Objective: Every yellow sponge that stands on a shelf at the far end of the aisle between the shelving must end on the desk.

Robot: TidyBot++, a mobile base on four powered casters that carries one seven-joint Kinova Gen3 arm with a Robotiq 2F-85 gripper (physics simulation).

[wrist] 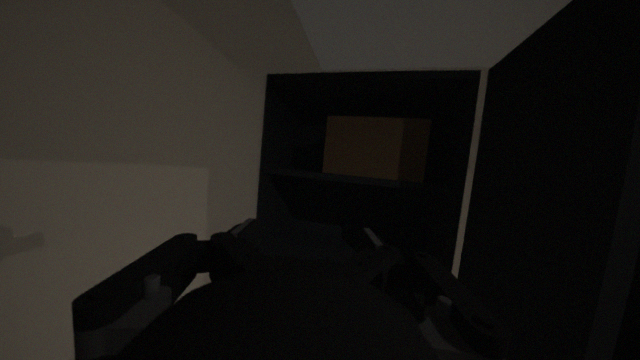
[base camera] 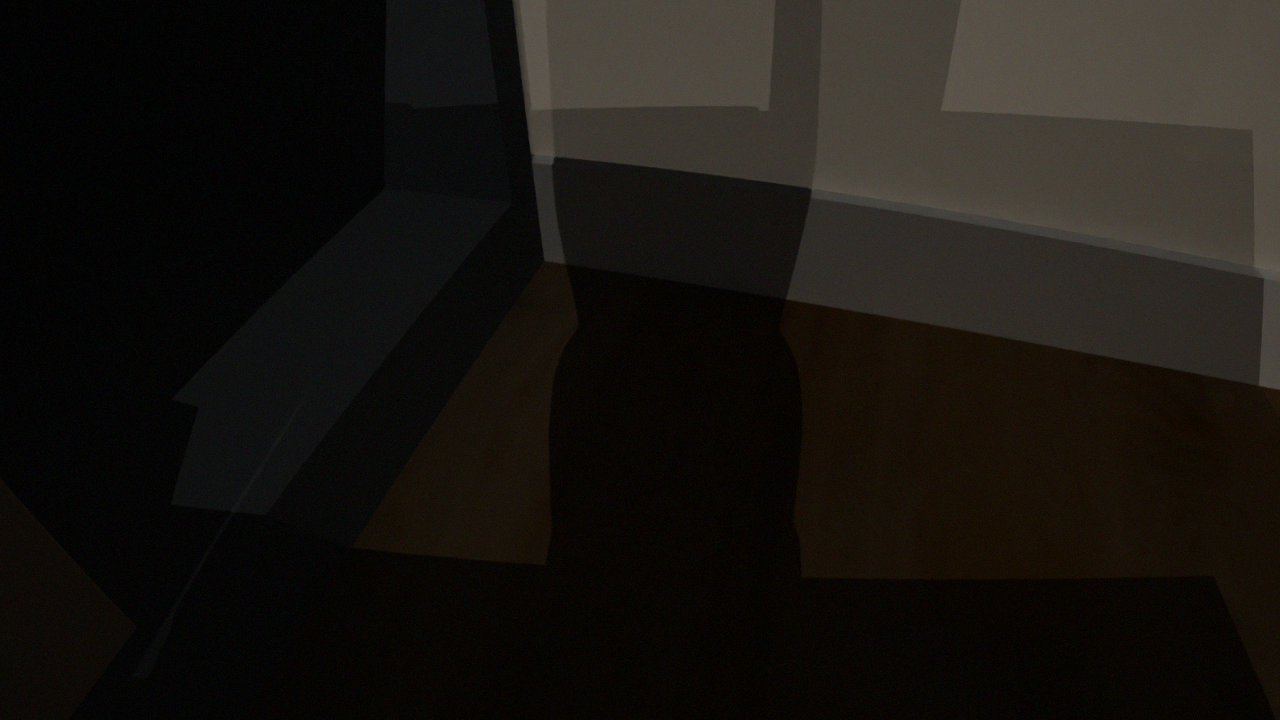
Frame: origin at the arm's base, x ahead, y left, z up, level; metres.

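Where they show: gripper, between the fingertips: (wrist: 308,234).
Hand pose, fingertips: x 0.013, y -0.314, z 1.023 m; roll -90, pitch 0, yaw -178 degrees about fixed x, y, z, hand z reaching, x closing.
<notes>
After its pixels a point has its place.
My gripper (wrist: 308,234) @[x 0.013, y -0.314, z 1.023 m] is open in the wrist view, with nothing between its fingers. The fingers stand in front of the lower part of a dark shelving unit (wrist: 269,130) @[x 0.297, y -1.110, z 1.234 m], which stands against the pale wall. The gripper's own body hides the lower middle of the view. No yellow sponge shows in either view, and the desk does not show.
A brown box (wrist: 364,147) @[x -0.165, y -1.025, z 1.184 m] stands on an upper shelf board (wrist: 300,174) @[x 0.117, y -1.068, z 1.032 m]. Another tall dark unit (wrist: 540,175) @[x -0.519, y -0.620, z 1.110 m] rises on the right. In the base camera view, dark shelving (base camera: 331,304) @[x 0.452, y 0.225, z -0.320 m] runs along the left, beside the wooden floor (base camera: 984,447) @[x 0.423, y -0.184, z -0.396 m]. A pale wall with a skirting board (base camera: 1029,277) @[x 0.531, y -0.229, z -0.341 m] closes the far side.
</notes>
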